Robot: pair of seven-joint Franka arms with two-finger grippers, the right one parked.
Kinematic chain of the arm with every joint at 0, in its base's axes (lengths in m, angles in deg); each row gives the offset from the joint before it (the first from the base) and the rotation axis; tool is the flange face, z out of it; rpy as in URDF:
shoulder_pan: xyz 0 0 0.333 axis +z
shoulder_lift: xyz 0 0 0 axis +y
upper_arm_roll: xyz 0 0 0.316 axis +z
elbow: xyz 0.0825 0 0 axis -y
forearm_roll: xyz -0.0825 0 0.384 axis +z
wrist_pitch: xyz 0 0 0 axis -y
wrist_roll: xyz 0.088 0 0 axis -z
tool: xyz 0 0 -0.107 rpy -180 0 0
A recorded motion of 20 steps. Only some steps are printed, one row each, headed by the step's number.
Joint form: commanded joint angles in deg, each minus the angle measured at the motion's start. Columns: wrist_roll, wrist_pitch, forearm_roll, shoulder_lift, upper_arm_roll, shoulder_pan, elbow.
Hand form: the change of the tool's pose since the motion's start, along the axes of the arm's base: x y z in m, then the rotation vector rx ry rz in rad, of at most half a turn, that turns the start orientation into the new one. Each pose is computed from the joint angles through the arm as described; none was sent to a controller.
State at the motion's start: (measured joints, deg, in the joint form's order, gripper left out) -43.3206 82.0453 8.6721 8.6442 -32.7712 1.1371 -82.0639
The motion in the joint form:
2: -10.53 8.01 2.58 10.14 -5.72 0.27 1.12
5: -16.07 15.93 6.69 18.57 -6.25 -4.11 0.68
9: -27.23 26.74 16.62 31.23 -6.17 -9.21 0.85
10: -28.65 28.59 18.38 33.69 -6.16 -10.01 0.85
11: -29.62 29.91 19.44 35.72 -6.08 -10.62 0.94
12: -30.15 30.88 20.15 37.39 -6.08 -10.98 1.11
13: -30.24 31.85 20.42 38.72 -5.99 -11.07 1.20
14: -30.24 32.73 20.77 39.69 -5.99 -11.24 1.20
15: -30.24 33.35 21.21 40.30 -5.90 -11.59 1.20
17: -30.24 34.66 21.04 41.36 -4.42 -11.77 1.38
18: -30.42 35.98 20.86 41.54 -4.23 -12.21 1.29
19: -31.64 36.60 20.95 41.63 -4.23 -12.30 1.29
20: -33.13 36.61 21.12 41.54 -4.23 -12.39 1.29
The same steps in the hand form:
2: 0.0329 -0.0473 -0.0663 -0.0648 0.0026 0.0862
5: 0.0447 -0.0987 -0.1403 -0.0875 0.0007 0.0866
9: 0.0524 -0.1548 -0.2574 -0.0783 -0.0421 0.1441
10: 0.0506 -0.1641 -0.2815 -0.0781 -0.0430 0.1433
11: 0.0487 -0.1706 -0.3015 -0.0791 -0.0374 0.1440
12: 0.0476 -0.1749 -0.3173 -0.0816 -0.0300 0.1435
13: 0.0481 -0.1762 -0.3303 -0.0878 -0.0216 0.1441
14: 0.0471 -0.1788 -0.3398 -0.0938 -0.0178 0.1390
15: 0.0452 -0.1821 -0.3460 -0.0957 -0.0190 0.1307
17: 0.0525 -0.1746 -0.3613 -0.0943 -0.0190 0.1482
18: 0.0508 -0.1796 -0.3628 -0.1107 -0.0258 0.1473
19: 0.0508 -0.1814 -0.3629 -0.1173 -0.0325 0.1664
20: 0.0503 -0.1822 -0.3619 -0.1150 -0.0377 0.1890

